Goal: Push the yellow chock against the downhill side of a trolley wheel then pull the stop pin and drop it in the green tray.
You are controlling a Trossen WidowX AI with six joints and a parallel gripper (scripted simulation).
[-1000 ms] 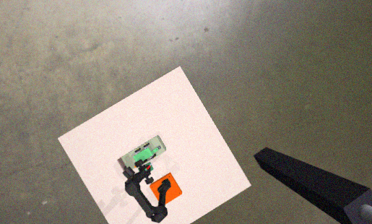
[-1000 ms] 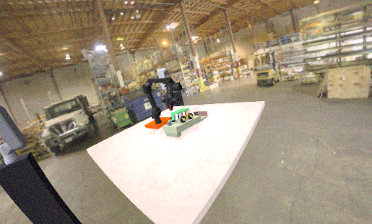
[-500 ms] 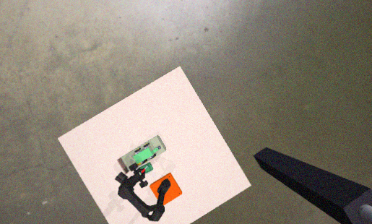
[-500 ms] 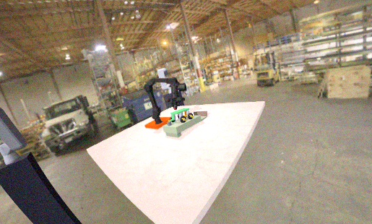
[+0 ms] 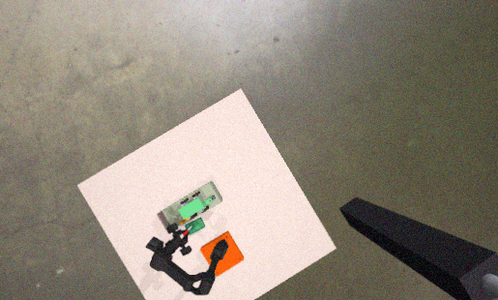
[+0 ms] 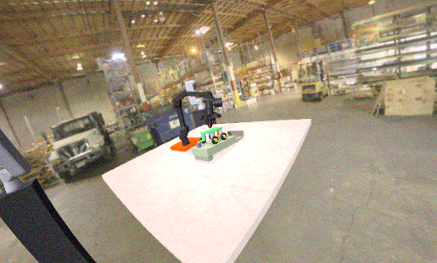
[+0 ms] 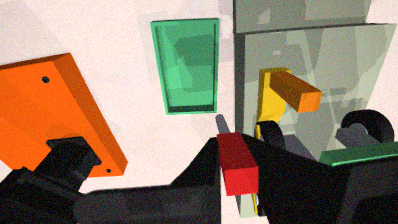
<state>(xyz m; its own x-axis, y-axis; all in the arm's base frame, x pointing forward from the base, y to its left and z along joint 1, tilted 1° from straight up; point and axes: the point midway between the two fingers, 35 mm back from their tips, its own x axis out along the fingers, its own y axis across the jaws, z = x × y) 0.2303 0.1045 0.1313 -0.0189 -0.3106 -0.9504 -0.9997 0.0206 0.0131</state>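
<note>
Right now the red-headed stop pin is right at my gripper tip. Also, from my gripper tip: yellow chock: 60 mm ahead, 10 mm to the right, 50 mm below; trolley: 100 mm ahead, 100 mm to the right, 30 mm below; green tray: 30 mm behind, 140 mm below.
</note>
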